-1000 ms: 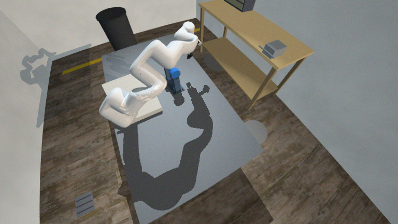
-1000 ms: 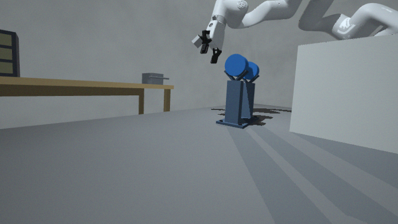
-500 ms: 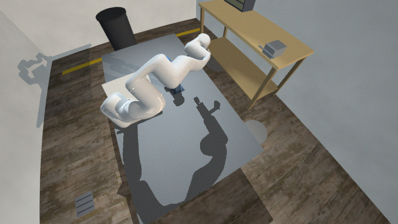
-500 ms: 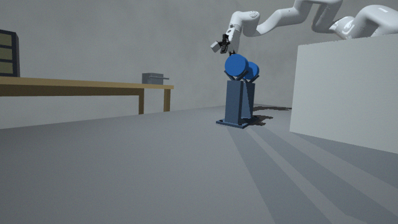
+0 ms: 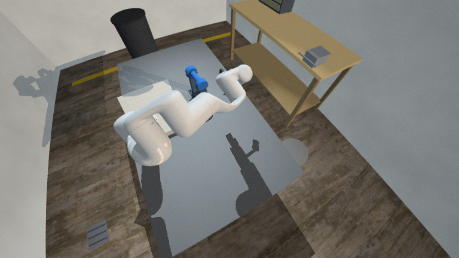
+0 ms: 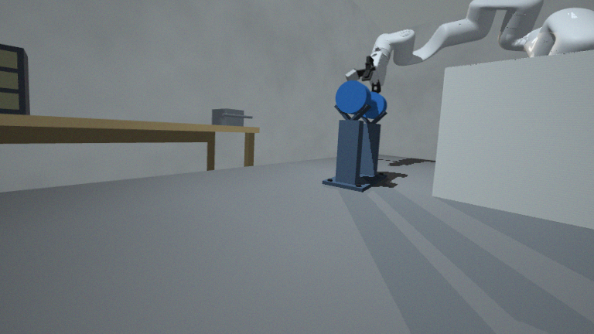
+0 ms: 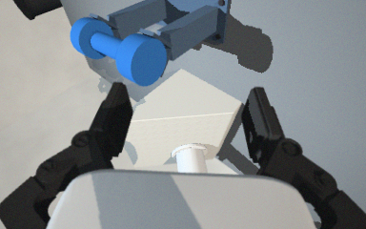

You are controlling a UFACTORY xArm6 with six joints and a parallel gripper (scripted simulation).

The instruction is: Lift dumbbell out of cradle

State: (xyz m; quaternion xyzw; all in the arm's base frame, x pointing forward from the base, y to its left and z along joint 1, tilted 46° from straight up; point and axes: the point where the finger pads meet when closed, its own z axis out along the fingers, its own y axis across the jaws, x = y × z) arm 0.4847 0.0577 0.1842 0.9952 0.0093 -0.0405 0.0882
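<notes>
Now: the blue dumbbell 9 cm behind my hand, 23 cm to the left of it and 9 cm below it. The rest, counted from my hand: dark blue cradle: 9 cm behind, 23 cm to the left, 21 cm below.
</notes>
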